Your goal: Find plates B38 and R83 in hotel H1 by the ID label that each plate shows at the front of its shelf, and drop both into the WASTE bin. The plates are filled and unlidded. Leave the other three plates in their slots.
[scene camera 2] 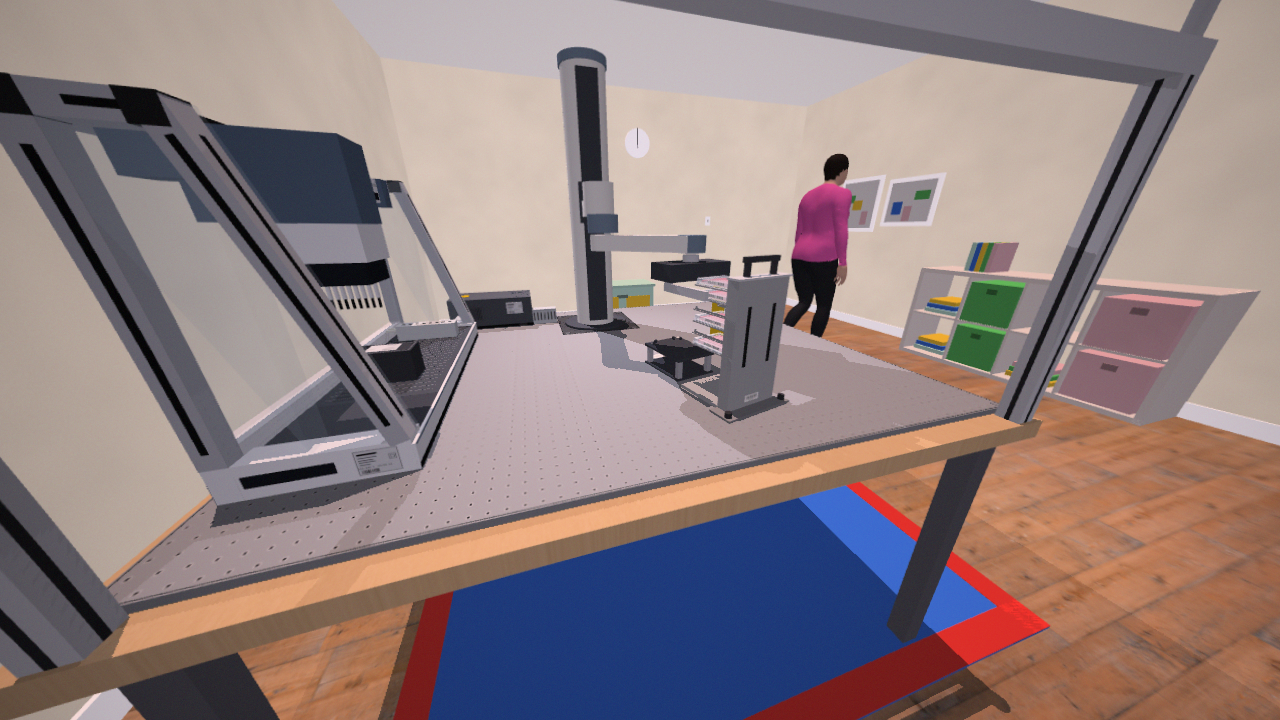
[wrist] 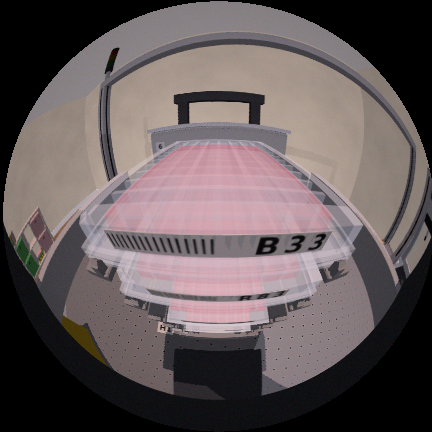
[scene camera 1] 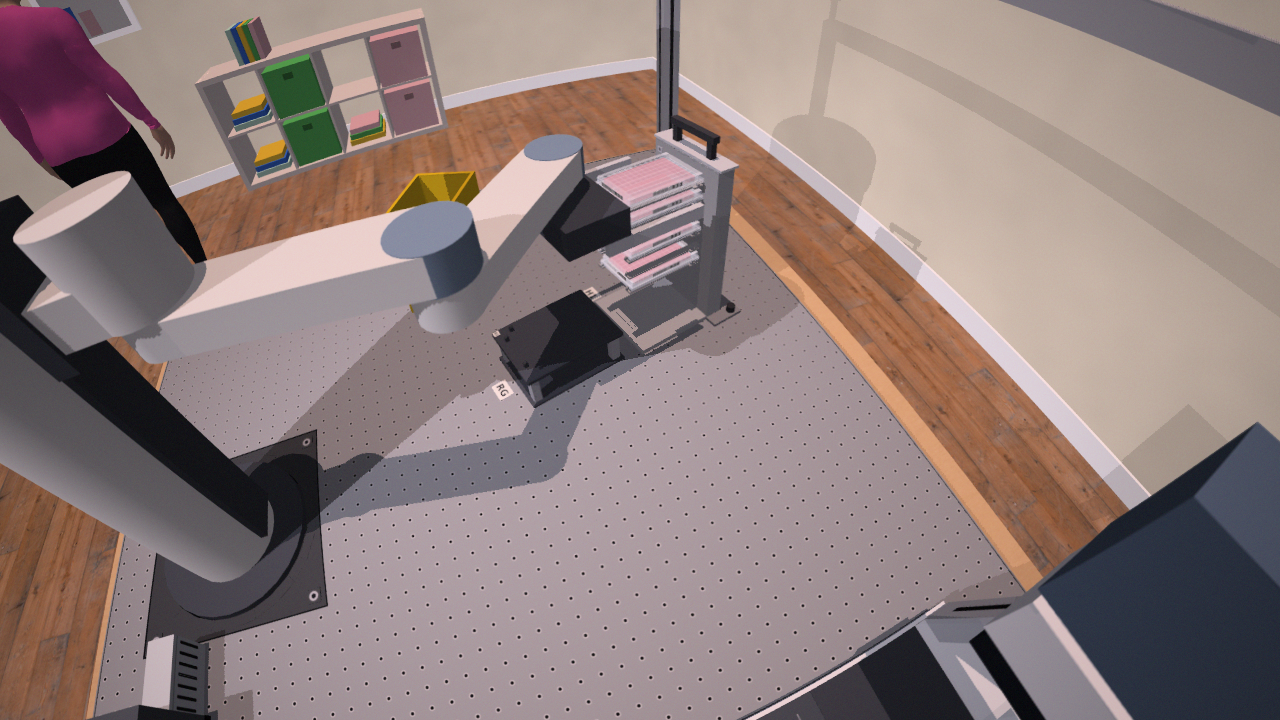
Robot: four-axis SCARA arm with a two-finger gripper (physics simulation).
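Where they show: gripper, fingertip midpoint: [wrist: 218, 175] [scene camera 1: 663, 184]; arm's base at its link origin: [scene camera 2: 595, 324] [scene camera 1: 240, 539].
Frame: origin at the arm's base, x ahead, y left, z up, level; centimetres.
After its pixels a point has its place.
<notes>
Hotel H1 [scene camera 1: 720, 228] {y 11.8, x 83.3, z 19.4 cm} [scene camera 2: 756, 344] {y 18.6, x 83.5, z 15.9 cm} [wrist: 175, 135] {y 22.5, x 79.5, z 28.5 cm} holds a stack of pink-filled, unlidded plates. My gripper [scene camera 1: 662, 186] {y 17.4, x 76.5, z 25.4 cm} [wrist: 218, 175] {y 17.4, x 76.5, z 25.4 cm} is open and empty, its fingers on both sides of the upper stack. The top plate, B33 [scene camera 1: 651, 178] {y 15.9, x 74.1, z 27.8 cm} [wrist: 219, 200], lies above and partly hides them in the wrist view. Below it, a plate [wrist: 217, 287] {y 15.5, x 68.4, z 25.1 cm} carries a partly covered label that seems to read R83. The fingers look near this plate's level. Lower plates show in scene camera 1; their labels are unreadable, so B38 cannot be identified. The yellow WASTE bin [scene camera 1: 436, 189] {y 46.9, x 45.0, z 18.1 cm} [wrist: 82, 340] is partly hidden behind the arm.
The black RG stand [scene camera 1: 559, 338] {y 11.5, x 57.3, z 7.3 cm} [scene camera 2: 680, 349] {y 12.7, x 59.0, z 7.3 cm} [wrist: 217, 370] {y 14.0, x 61.7, z 7.3 cm} is in front of the hotel. The hotel's black handle [scene camera 1: 695, 134] {y 17.6, x 81.5, z 32.5 cm} [scene camera 2: 760, 260] {y 17.7, x 82.8, z 32.6 cm} [wrist: 219, 96] {y 18.5, x 81.4, z 32.6 cm} rises above the plates. A large instrument [scene camera 1: 1172, 546] {y -47.8, x 69.8, z 47.7 cm} [scene camera 2: 290, 179] {y -53.0, x 77.8, z 44.4 cm} stands across the table.
</notes>
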